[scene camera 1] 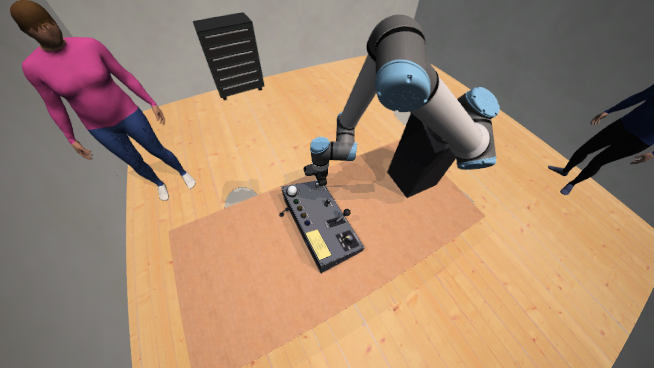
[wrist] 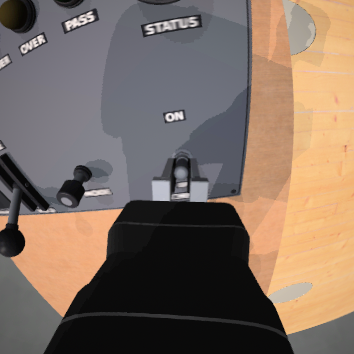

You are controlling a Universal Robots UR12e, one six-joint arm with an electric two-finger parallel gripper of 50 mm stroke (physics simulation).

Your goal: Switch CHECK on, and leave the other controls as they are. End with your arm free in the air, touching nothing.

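The dark grey control panel [scene camera 1: 313, 199] [wrist: 150, 85] lies on the brown mat. The small metal toggle switch [wrist: 181, 171] stands near its corner, with the ON label [wrist: 174, 116] on one side. In the wrist view, its tip appears nearer the gripper than its base, toward the labels partly hidden between the fingers; the name CHECK cannot be read there. My gripper [scene camera 1: 321, 183] [wrist: 181, 168] is shut on the toggle switch, with one finger on each side of the lever.
The black MODE knob [wrist: 72, 192] and a ball-topped lever [scene camera 1: 346, 212] [wrist: 11, 242] stand on the same panel. A white dome [scene camera 1: 291, 190], several round buttons and a yellow note [scene camera 1: 318, 244] are also on it. Two people stand farther off, near a black drawer cabinet [scene camera 1: 232, 57] and at the right.
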